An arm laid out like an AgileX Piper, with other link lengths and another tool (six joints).
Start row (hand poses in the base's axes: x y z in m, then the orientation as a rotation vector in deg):
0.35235, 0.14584, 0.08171, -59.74, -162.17, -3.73
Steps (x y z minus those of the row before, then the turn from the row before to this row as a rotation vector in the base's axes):
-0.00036, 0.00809, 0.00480, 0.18, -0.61, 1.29
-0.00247, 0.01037, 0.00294, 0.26, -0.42, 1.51
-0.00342, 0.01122, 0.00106, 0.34, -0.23, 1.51
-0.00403, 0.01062, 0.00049, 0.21, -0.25, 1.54
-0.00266, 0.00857, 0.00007, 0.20, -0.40, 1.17
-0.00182, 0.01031, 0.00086, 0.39, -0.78, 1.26
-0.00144, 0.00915, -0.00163, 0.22, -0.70, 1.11
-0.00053, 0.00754, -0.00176, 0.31, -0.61, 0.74
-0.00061, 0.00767, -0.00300, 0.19, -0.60, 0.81
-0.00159, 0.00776, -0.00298, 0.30, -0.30, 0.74
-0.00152, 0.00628, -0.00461, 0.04, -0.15, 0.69
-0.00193, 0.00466, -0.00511, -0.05, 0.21, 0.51
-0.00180, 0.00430, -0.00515, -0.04, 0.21, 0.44
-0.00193, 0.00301, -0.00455, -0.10, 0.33, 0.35
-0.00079, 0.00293, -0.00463, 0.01, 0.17, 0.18
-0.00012, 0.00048, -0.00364, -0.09, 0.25, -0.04
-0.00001, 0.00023, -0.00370, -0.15, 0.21, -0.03
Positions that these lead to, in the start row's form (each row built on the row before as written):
0.35199, 0.15393, 0.08651, -58.02, -163.29, -4.19
0.34952, 0.16430, 0.08945, -55.90, -164.30, -4.65
0.34610, 0.17552, 0.09051, -53.71, -165.09, -5.12
0.34207, 0.18614, 0.09100, -51.49, -165.92, -5.41
0.33941, 0.19471, 0.09107, -49.83, -166.71, -5.79
0.33759, 0.20502, 0.09193, -48.07, -167.81, -6.62
0.33615, 0.21417, 0.09030, -46.53, -168.81, -7.18
0.33562, 0.22171, 0.08854, -45.50, -169.55, -7.86
0.33501, 0.22938, 0.08554, -44.37, -170.34, -8.35
0.33342, 0.23714, 0.08256, -43.27, -170.78, -8.88
0.33190, 0.24342, 0.07795, -42.25, -171.13, -8.97
0.32997, 0.24808, 0.07284, -41.46, -171.11, -8.78
0.32817, 0.25238, 0.06769, -40.77, -171.06, -8.61
0.32624, 0.25539, 0.06314, -40.21, -170.88, -8.31
0.32545, 0.25832, 0.05851, -39.92, -170.77, -8.25
0.32533, 0.25880, 0.05487, -39.96, -170.55, -8.02
0.32532, 0.25903, 0.05117, -39.99, -170.38, -7.72

